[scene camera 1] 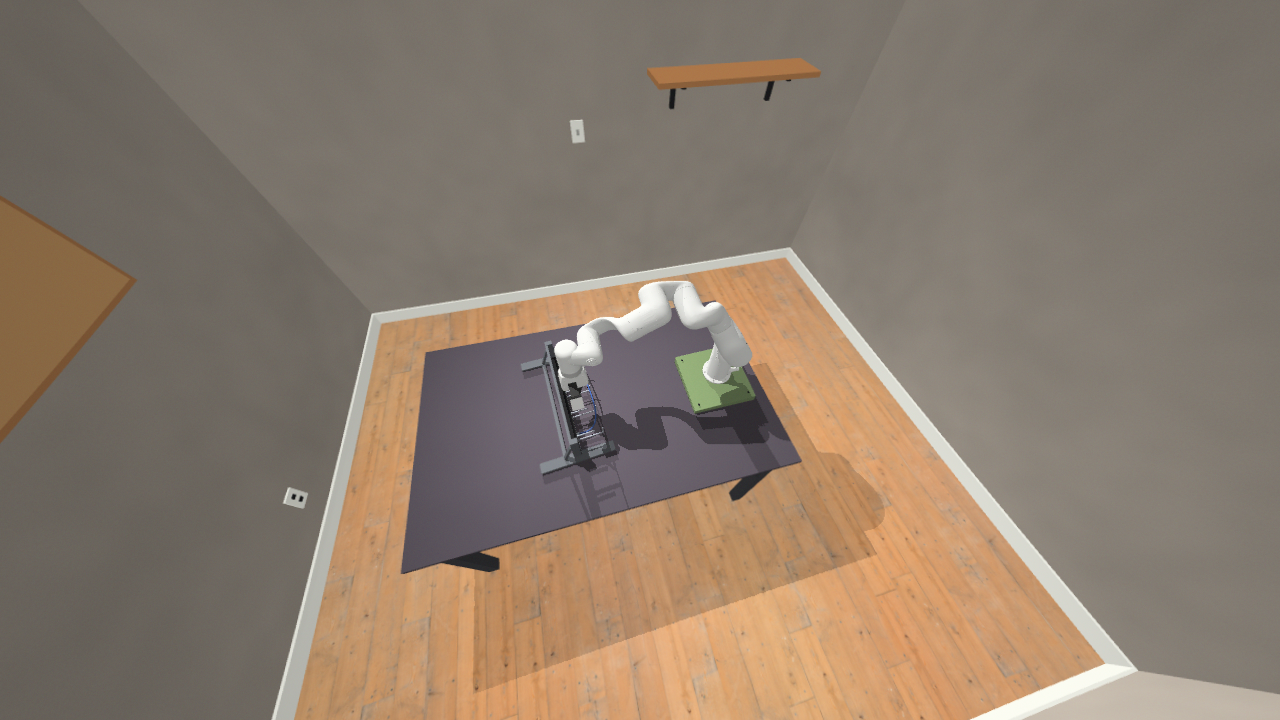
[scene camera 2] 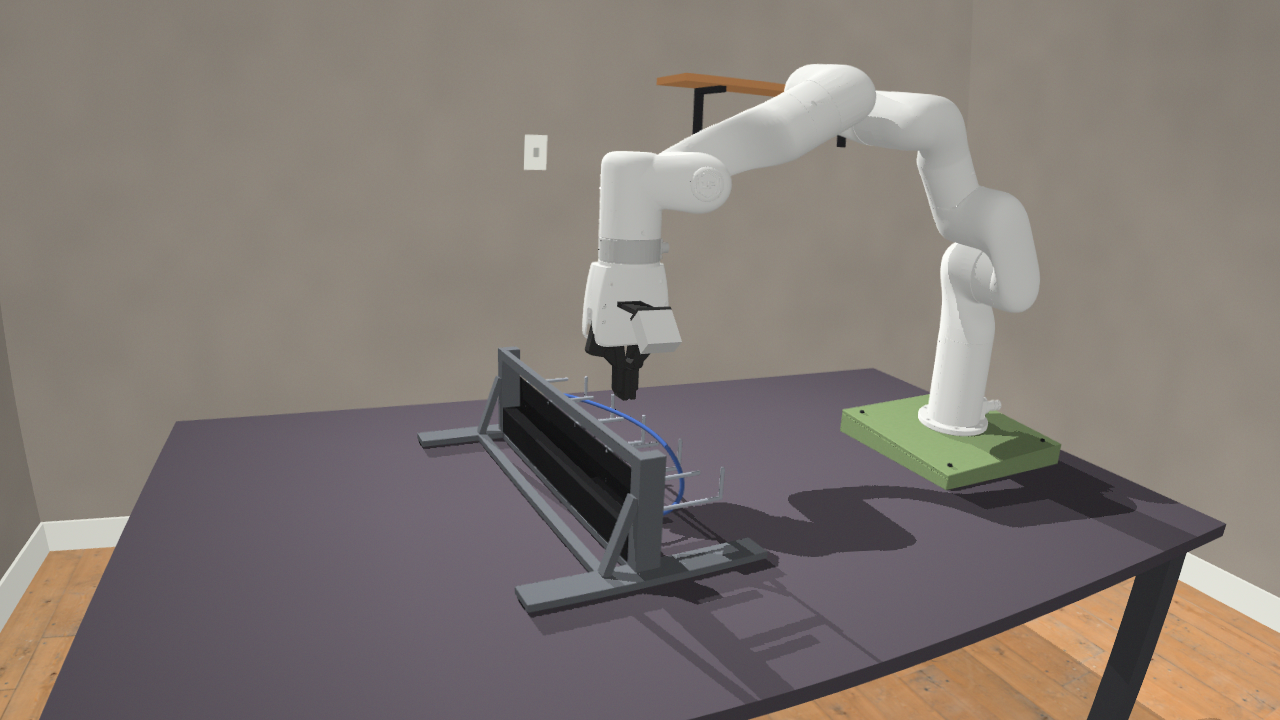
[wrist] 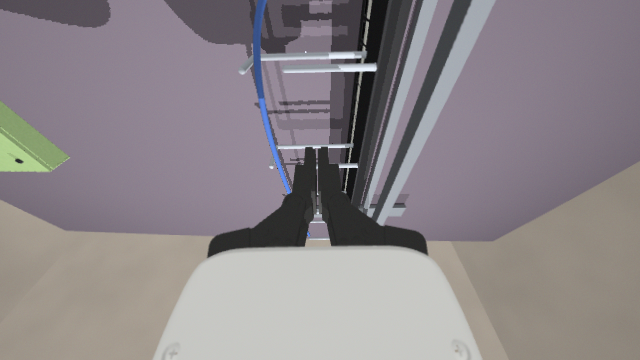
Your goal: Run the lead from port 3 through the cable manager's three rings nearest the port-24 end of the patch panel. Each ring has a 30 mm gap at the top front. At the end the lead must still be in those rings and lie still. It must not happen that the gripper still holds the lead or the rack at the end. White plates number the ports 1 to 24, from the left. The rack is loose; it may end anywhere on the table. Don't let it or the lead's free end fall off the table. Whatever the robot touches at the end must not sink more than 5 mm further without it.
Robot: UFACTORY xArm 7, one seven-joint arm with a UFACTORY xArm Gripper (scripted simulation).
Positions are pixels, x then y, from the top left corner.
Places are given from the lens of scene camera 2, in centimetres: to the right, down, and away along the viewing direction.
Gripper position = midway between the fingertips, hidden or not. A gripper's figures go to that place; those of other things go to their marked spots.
gripper [scene camera 2: 624,397]: -2, 5, 100
grey rack [scene camera 2: 587,477]: -6, 15, 98
